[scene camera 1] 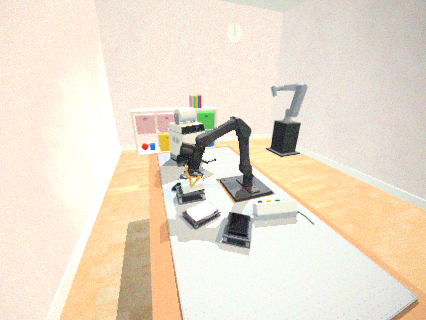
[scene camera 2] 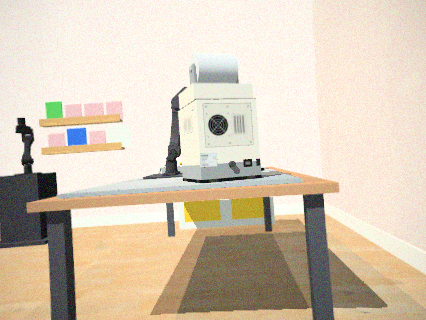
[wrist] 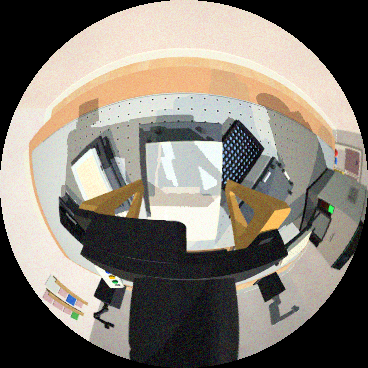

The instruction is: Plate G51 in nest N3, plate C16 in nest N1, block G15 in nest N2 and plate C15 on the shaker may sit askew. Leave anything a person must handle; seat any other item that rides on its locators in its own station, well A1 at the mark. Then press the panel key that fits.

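My gripper is open, its orange fingers apart on both sides of a smooth white plate. That plate lies on a dark nest, its sides roughly parallel to the nest's. A second white plate lies on the middle nest. A black block is on the nearest nest in scene view 1. A black many-holed plate lies turned beside the gripper's nest, by a dark grey device. Labels and the well A1 marks are not readable.
The white key panel has blue, yellow and green keys. A large cream machine stands at the table's far end, with a green light in the wrist view. The arm's base plate is beside the nests.
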